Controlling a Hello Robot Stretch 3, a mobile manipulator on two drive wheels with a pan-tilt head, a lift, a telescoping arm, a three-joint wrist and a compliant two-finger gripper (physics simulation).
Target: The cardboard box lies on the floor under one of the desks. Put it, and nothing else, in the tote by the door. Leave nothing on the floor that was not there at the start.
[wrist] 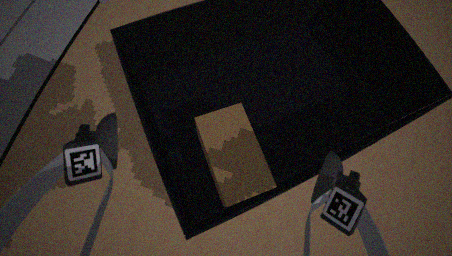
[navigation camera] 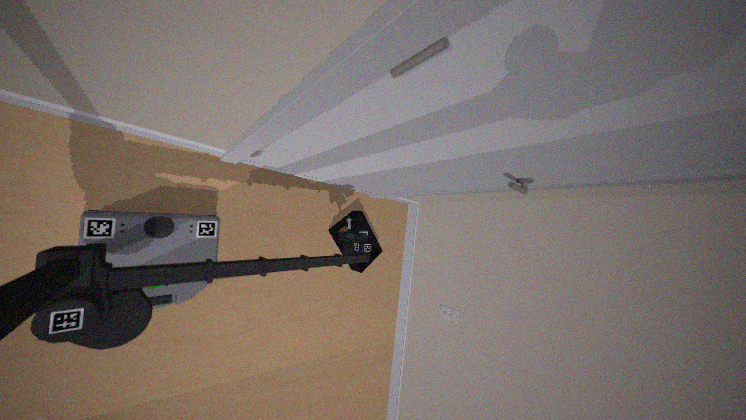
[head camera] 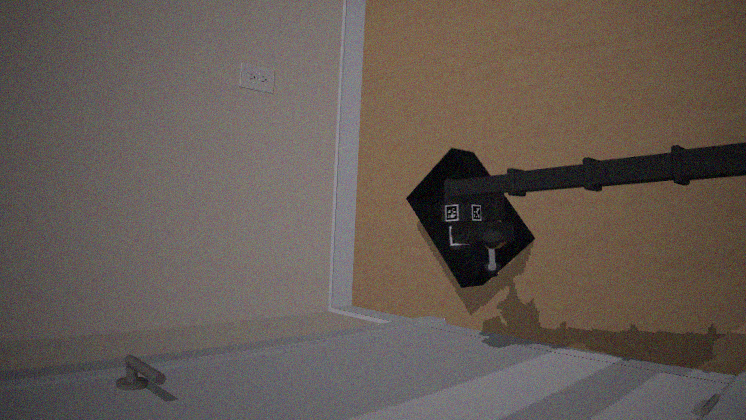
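Seen in the pictures: gripper, fingertip midpoint: [wrist: 219, 151]; robot's base at its link origin: [navigation camera: 159, 225].
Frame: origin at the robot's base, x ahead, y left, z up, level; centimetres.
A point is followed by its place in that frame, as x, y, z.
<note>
The brown cardboard box [wrist: 237, 155] @(-3.5, -80.0, 6.4) lies inside the black tote [head camera: 428, 195] @(-14.0, -104.5, 2.5) [navigation camera: 339, 237] [wrist: 160, 155] @(3.1, -78.2, 8.1), near its lower left corner in the wrist view, with one end close to the lower wall. Part of the box is in shadow. I cannot tell whether it lies flat. My gripper [head camera: 472, 250] [navigation camera: 356, 227] @(-1.8, -79.1, 10.5) [wrist: 219, 151] @(-1.8, -79.1, 10.5) is open above the tote. Its fingers stand wide apart, one on each side of the box in the wrist view, with gaps between them and the box. In the head and navigation views my wrist covers much of the tote, and the box is not clear there.
The door [head camera: 261, 365] @(22.6, -94.4, 66.6) [navigation camera: 469, 151] @(25.6, -61.1, 90.3) with its handle [head camera: 143, 370] @(18.8, -87.4, 93.3) [navigation camera: 519, 182] @(21.8, -94.7, 90.8) is beside the tote. A wall [head camera: 156, 208] @(-10.0, -138.2, 68.0) [navigation camera: 574, 339] @(-39.7, -135.5, 98.9) with an outlet [head camera: 256, 78] @(-47.5, -134.1, 40.6) [navigation camera: 448, 313] @(-47.5, -134.4, 40.0) meets it at the corner. My extended arm [head camera: 626, 169] @(-10.4, -33.5, 42.3) [navigation camera: 234, 268] @(-9.9, -17.2, 42.5) reaches from my base [navigation camera: 140, 250] @(-7.0, 4.0, 16.0) over the floor.
</note>
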